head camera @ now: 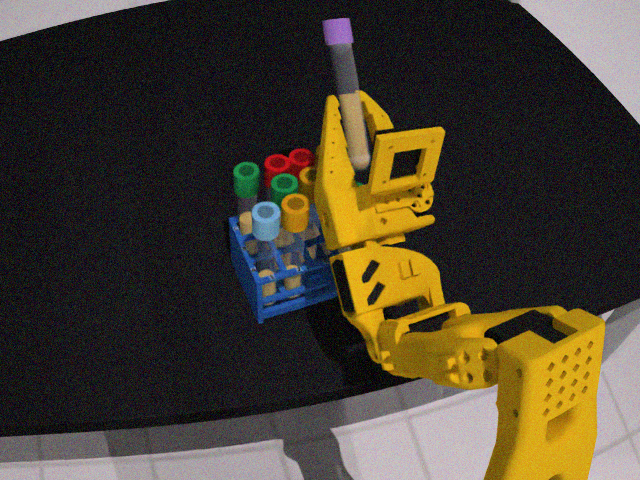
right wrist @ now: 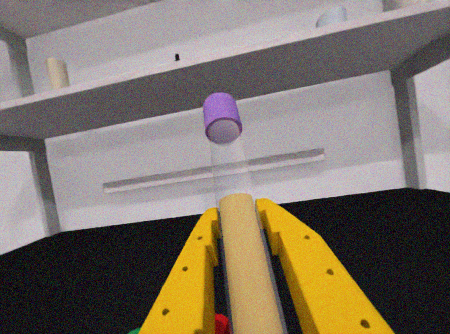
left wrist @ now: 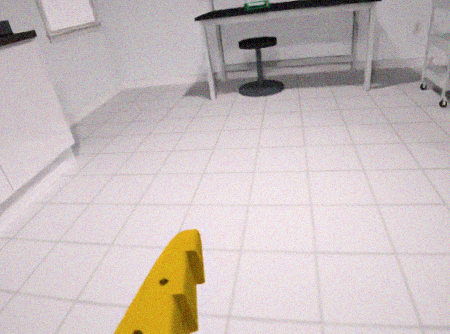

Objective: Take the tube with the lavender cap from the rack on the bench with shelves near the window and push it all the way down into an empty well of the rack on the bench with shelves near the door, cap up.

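Frame: origin at the left arm's base, x ahead, y left, z up, level; millimetres.
Seen in the pictures: left hand at its tool point: [left wrist: 200, 248]; right hand at its tool point: [head camera: 335, 101] [right wrist: 219, 218].
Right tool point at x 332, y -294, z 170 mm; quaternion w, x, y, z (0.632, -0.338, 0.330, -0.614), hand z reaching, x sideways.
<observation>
Offsets run from my right tool point to a thing's top centre. "*": to the spot under its first point. Level surfaces: height alone.
The lavender-capped tube @(1 mm back, 8 mm right, 58 mm up) [head camera: 353, 111] [right wrist: 245, 240] is between the jaws of my right gripper [head camera: 347, 98] [right wrist: 239, 207], which press on its two sides. Its cap points away from the gripper, and its rounded bottom end lies back between the jaws. In the head camera the gripper covers the right part of a blue rack @(3 mm back, 22 mm left, 125 mm down) [head camera: 297, 307] on the black bench and appears above it. The rack holds several tubes with green, red, orange and light blue caps; its hidden wells cannot be told. My left gripper shows one notched jaw in the left wrist view, so it is fully open.
A shelf @(255 mm up) [right wrist: 200, 82] with a beige container @(* 494 mm ahead, 527 mm left, 402 mm up) [right wrist: 57, 73] spans the back of the bench in the right wrist view. In the left wrist view, a far bench [left wrist: 295, 11] bears a green rack [left wrist: 257, 5], with a black stool [left wrist: 259, 65] below and a white cart [left wrist: 439, 75] at the right.
</observation>
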